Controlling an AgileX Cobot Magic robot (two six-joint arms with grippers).
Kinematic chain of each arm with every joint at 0, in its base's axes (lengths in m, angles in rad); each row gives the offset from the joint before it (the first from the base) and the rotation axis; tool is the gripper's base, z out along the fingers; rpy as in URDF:
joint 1: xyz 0 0 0.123 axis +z
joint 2: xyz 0 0 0 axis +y
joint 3: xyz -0.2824 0 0.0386 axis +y
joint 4: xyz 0.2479 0 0.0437 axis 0.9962 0 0.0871
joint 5: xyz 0 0 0 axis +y
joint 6: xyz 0.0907 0 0.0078 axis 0.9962 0 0.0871
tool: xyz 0 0 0 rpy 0 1.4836 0
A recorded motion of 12 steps. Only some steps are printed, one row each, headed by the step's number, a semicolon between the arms.
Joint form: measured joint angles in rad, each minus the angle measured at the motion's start. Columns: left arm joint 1, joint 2, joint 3, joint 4, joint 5, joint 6; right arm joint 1, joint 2, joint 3, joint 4, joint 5, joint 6.
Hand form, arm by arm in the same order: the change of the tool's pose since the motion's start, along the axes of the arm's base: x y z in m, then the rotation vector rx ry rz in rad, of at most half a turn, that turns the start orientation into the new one. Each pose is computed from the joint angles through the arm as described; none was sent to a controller.
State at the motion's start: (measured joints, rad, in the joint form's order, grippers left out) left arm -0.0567 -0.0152 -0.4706 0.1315 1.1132 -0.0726; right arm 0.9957 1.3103 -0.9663 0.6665 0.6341 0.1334
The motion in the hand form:
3: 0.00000 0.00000 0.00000 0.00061 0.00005 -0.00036; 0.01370 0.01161 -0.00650 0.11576 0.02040 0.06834
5: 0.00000 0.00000 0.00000 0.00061 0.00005 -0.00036; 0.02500 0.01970 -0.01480 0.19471 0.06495 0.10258
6: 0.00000 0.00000 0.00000 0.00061 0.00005 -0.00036; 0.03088 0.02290 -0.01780 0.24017 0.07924 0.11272
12: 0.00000 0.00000 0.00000 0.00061 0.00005 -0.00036; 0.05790 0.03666 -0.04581 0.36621 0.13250 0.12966
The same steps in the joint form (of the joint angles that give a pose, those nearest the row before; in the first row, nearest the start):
3: 0.0000 0.0000 0.0000 0.0000 0.0000 0.0007; -0.0608 0.0663 0.0009 0.3287 0.0074 -0.3550
5: 0.0000 0.0000 0.0000 0.0000 0.0000 0.0007; -0.1040 0.1280 0.0009 0.5475 0.0569 -0.5685
6: 0.0000 0.0000 0.0000 0.0000 0.0000 0.0007; -0.1238 0.1554 0.0009 0.6476 0.0826 -0.6658
12: 0.0000 0.0000 0.0000 0.0000 0.0000 0.0007; -0.1872 0.3041 0.0008 0.9429 0.1926 -0.9742

